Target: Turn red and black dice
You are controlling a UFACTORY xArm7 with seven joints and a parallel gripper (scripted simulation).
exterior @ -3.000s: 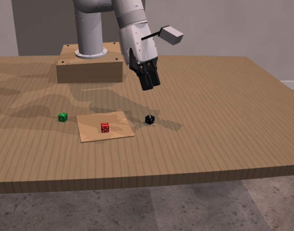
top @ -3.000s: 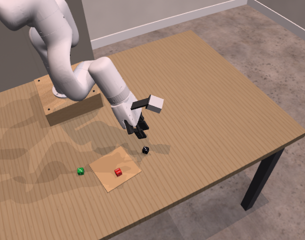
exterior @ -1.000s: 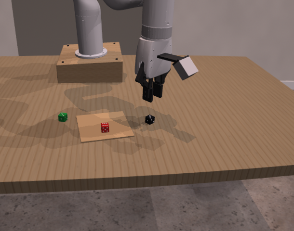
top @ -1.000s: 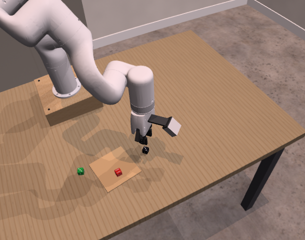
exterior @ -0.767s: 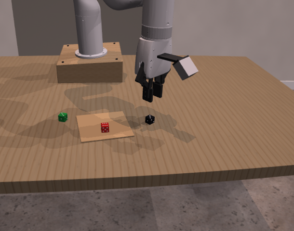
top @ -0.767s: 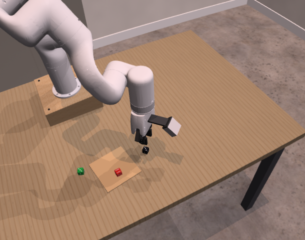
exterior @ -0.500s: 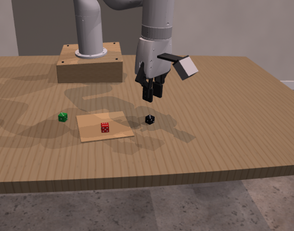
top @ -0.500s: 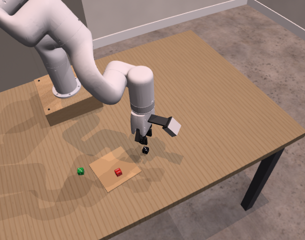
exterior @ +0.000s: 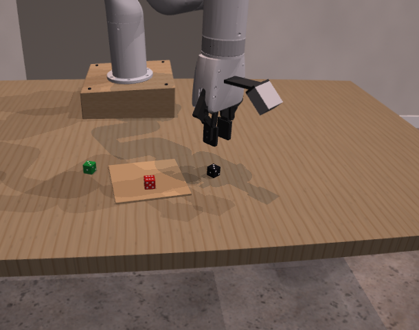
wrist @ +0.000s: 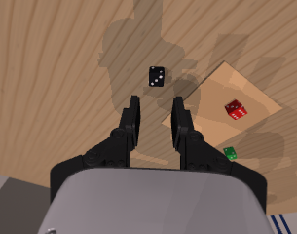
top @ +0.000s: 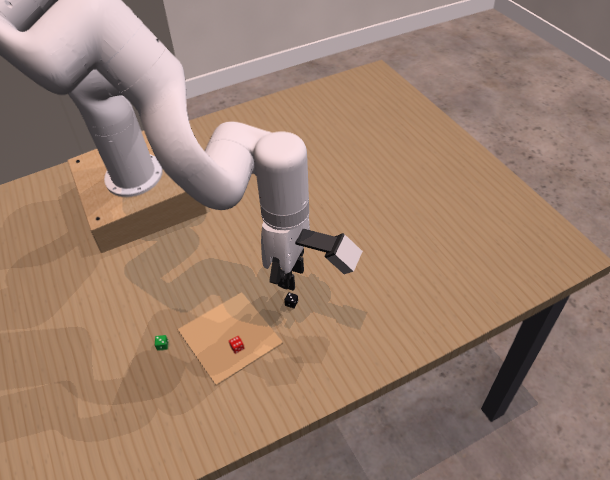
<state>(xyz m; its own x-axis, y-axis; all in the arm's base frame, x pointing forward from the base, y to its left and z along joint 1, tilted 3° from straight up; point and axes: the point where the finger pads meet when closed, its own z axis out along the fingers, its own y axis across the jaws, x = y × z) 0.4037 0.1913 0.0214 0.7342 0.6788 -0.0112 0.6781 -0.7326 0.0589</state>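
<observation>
The black die is 9 cm below my hand. Also, from my hand: red die 13 cm to the right, 8 cm below, 4 cm ahead; tan mat 13 cm to the right, 10 cm below, 1 cm ahead; green die 25 cm to the right, 9 cm below, 2 cm behind.
</observation>
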